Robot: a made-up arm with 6 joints.
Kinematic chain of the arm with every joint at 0, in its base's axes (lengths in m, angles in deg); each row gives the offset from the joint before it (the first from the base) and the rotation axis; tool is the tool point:
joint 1: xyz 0 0 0.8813 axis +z
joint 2: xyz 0.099 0 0 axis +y
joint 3: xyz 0 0 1.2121 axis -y
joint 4: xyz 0 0 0.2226 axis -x
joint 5: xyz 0.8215 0 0 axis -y
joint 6: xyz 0.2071 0 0 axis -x
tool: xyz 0 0 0
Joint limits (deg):
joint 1: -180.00..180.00
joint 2: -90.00..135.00
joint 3: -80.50..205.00
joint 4: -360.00..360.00
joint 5: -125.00..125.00
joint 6: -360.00..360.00
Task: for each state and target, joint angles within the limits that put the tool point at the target. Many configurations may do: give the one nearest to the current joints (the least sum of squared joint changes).
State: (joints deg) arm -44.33 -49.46 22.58 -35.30 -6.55 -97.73
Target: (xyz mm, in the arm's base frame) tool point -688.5 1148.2 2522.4
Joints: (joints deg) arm -58.93 -55.58 47.03 -35.45 -1.35 -97.73
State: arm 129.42 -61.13 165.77 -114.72 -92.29 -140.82
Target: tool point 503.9 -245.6 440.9
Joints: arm 168.14 -77.18 205.00 -138.55 -93.96 -140.82
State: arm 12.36 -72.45 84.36 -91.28 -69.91 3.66
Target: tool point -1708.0 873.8 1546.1
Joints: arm -21.14 -68.27 83.68 -90.35 -73.79 3.66
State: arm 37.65 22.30 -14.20 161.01 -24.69 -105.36
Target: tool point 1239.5 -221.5 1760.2
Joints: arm -8.56 7.44 -27.27 157.40 -25.67 -105.36
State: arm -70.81 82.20 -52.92 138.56 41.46 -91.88
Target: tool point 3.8 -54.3 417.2
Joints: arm -87.27 126.34 -79.78 138.99 0.51 -91.88
